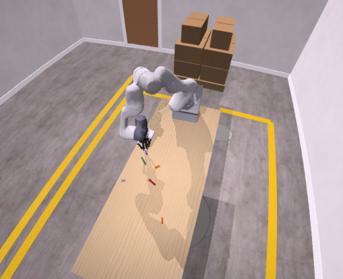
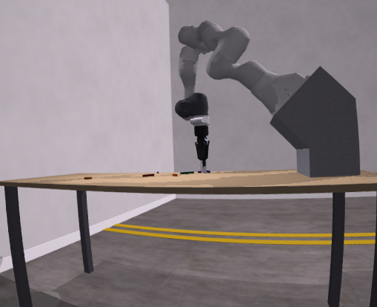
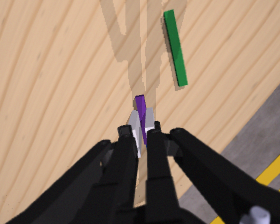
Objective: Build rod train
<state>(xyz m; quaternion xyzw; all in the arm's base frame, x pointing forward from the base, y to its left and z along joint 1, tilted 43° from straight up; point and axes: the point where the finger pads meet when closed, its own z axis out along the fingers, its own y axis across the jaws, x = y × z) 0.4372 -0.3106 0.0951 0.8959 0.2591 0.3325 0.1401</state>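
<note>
The purple rod is 3 cm below my hand. Also, from my hand: small blue rod (3 cm below, 3 cm behind, 2 cm to the right); then red rod (28 cm ahead, 9 cm to the left, 3 cm below); then green rod (9 cm ahead, 3 cm below, 1 cm to the right).
</note>
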